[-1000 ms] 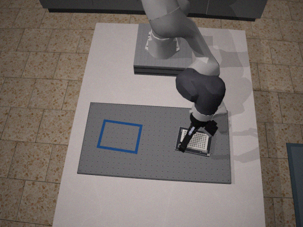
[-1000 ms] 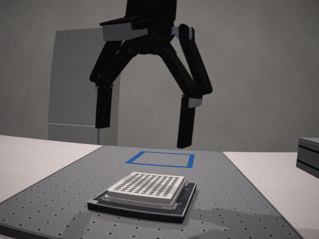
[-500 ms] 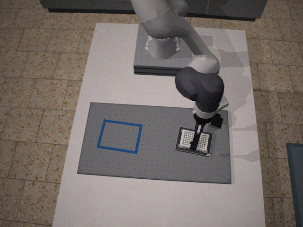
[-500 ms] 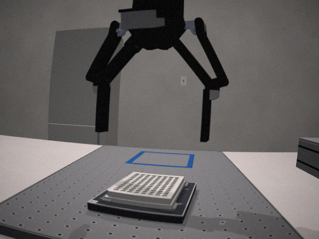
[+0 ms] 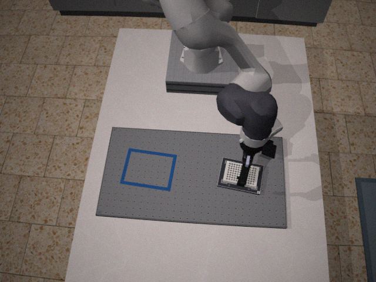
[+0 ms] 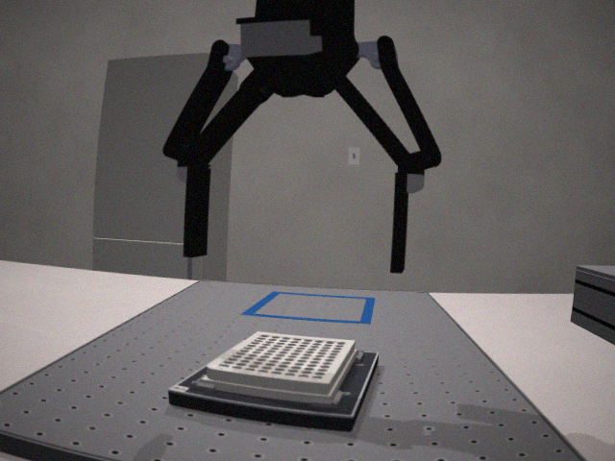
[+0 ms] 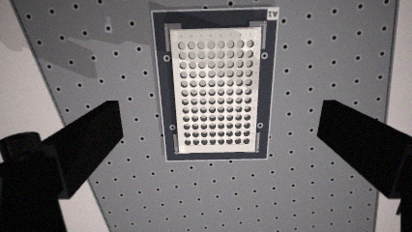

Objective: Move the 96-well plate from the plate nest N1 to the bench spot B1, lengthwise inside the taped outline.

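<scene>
The white 96-well plate lies 80 mm below my hand. From my hand the other things lie so: black plate nest: 100 mm below.
</scene>
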